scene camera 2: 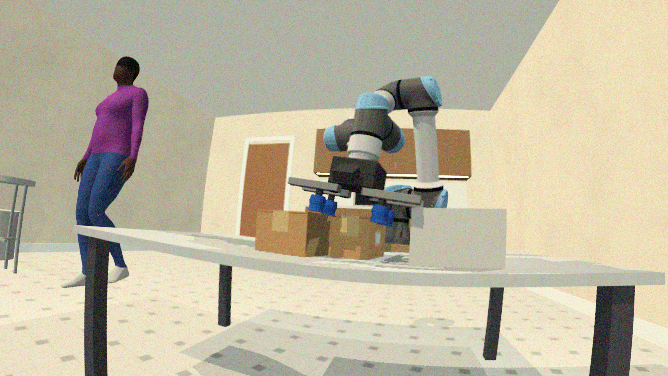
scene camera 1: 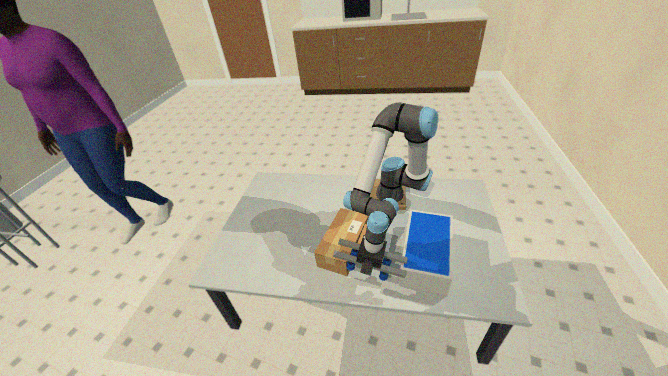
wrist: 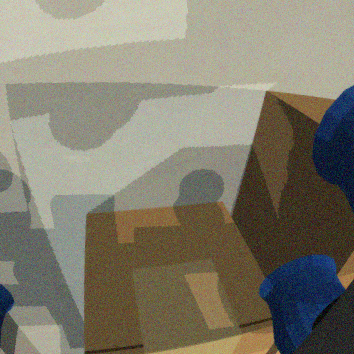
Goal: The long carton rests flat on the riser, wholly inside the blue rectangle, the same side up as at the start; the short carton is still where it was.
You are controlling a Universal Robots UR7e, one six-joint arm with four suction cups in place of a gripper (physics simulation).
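Pixels of known places: hand, tool point: [scene camera 2: 350,218] [wrist: 125,237]; arm's base, link origin: [scene camera 2: 392,243] [scene camera 1: 389,194].
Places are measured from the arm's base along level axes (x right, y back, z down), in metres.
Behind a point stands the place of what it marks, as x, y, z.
The long carton [scene camera 1: 334,241] @(0.183, -0.469, -0.078) [scene camera 2: 280,237] @(0.174, -0.560, -0.013) [wrist: 305,212] @(0.097, -0.525, -0.043) lies on the table at the left, with tape and a white label on top. The short carton [scene camera 2: 350,247] @(0.022, -0.486, 0.000) [wrist: 110,265] @(-0.008, -0.488, -0.023) stands close to its right; in scene camera 1 it is hidden behind the gripper. The suction gripper [scene camera 1: 369,265] @(0.005, -0.554, -0.068) [scene camera 2: 350,210] @(0.005, -0.554, -0.068) is low over the near ends of the cartons and carries neither; I count it as open. Any contact between a cup and a carton top cannot be made out. The pale grey riser [scene camera 1: 430,286] @(-0.255, -0.562, -0.016) [scene camera 2: 460,240] @(-0.232, -0.562, -0.029) stands to the right, with the blue rectangle [scene camera 1: 427,240] @(-0.223, -0.385, -0.094) on its top.
The table [scene camera 1: 250,267] @(0.567, -0.632, 0.026) [scene camera 2: 200,246] @(0.330, -0.671, 0.026) bears everything. The arm's base stands behind the cartons on a wooden plate. A person [scene camera 1: 65,80] [scene camera 2: 120,120] in a purple top stands left of the table. A stool [scene camera 1: 22,230] [scene camera 2: 15,220] is at the far left, and a cabinet [scene camera 1: 390,55] stands behind.
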